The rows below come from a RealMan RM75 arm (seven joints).
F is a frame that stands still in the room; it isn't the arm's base.
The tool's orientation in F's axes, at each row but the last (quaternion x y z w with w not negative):
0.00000 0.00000 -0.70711 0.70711
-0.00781 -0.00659 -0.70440 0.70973
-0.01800 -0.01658 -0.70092 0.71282
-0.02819 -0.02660 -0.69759 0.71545
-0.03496 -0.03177 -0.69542 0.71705
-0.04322 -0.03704 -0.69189 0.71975
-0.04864 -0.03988 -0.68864 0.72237
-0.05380 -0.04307 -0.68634 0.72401
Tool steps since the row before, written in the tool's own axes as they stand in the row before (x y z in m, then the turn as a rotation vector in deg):
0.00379 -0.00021 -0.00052 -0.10 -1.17 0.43
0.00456 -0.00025 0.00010 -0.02 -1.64 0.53
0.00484 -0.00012 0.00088 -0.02 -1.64 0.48
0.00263 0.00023 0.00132 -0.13 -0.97 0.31
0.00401 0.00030 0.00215 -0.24 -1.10 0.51
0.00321 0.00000 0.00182 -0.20 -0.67 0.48
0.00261 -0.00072 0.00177 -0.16 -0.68 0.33
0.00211 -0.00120 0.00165 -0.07 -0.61 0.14
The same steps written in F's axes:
-0.00021 -0.00379 -0.00052 -1.17 0.10 0.43
-0.00022 -0.00456 0.00019 -1.64 0.02 0.53
-0.00004 -0.00479 0.00112 -1.64 0.02 0.48
0.00030 -0.00251 0.00152 -0.97 0.13 0.30
0.00043 -0.00378 0.00252 -1.11 0.25 0.49
0.00014 -0.00298 0.00217 -0.67 0.23 0.46
-0.00058 -0.00240 0.00209 -0.68 0.17 0.32
-0.00106 -0.00192 0.00194 -0.61 0.06 0.14

